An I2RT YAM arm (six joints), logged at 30 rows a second.
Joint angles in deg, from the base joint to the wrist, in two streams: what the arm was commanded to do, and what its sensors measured. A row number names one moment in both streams.
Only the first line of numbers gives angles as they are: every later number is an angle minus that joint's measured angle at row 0.
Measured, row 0:
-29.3, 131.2, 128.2, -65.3, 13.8, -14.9
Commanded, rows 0 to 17:
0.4, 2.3, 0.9, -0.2, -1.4, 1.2
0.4, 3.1, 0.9, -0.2, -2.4, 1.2
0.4, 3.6, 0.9, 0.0, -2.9, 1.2
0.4, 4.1, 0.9, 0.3, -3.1, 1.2
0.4, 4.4, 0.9, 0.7, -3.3, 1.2
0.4, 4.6, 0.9, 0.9, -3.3, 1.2
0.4, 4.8, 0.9, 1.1, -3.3, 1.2
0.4, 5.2, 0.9, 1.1, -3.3, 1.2
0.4, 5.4, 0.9, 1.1, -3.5, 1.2
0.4, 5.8, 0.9, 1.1, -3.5, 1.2
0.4, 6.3, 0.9, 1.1, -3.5, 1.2
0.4, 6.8, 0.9, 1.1, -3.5, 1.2
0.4, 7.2, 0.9, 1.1, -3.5, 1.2
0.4, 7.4, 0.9, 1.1, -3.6, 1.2
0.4, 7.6, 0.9, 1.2, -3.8, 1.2
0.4, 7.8, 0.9, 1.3, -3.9, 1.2
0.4, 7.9, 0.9, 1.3, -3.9, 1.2
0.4, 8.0, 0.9, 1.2, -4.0, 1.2
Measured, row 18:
0.0, 6.3, 0.1, 1.3, -2.7, 0.2
